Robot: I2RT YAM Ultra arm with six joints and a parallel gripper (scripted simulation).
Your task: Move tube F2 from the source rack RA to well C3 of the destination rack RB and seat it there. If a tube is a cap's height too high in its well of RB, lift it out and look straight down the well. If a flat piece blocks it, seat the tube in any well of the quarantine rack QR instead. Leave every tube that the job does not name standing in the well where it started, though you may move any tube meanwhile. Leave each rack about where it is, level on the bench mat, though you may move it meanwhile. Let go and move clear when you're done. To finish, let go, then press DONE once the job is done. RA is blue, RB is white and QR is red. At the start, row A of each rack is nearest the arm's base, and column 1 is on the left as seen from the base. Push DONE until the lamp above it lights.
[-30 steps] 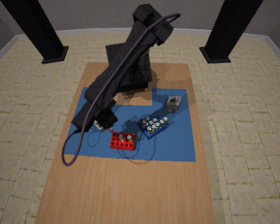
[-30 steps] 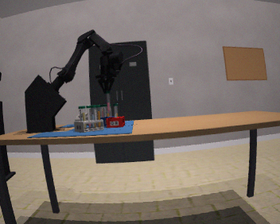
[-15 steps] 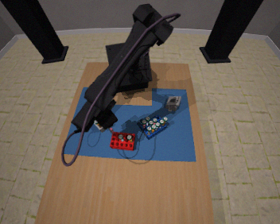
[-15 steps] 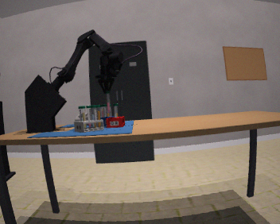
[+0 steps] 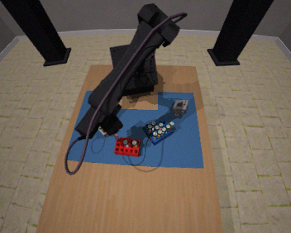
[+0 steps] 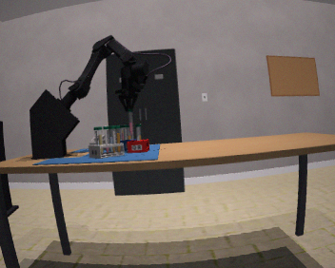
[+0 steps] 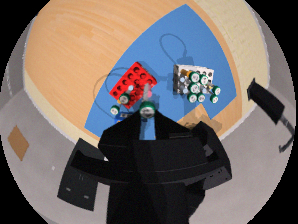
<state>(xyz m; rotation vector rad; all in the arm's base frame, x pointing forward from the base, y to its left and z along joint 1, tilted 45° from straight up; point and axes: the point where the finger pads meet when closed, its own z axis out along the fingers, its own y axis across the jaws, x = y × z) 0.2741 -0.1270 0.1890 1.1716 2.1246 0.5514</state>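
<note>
The white-capped tube is 60 mm below my hand, 10 mm to the right of it and 10 mm ahead of it. Also, from my hand: white rack RB: 170 mm below, 110 mm behind, 100 mm to the right; then blue rack RA: 220 mm to the left, 170 mm below, 30 mm behind; then red rack QR: 170 mm below, 30 mm to the left, 30 mm ahead.
</note>
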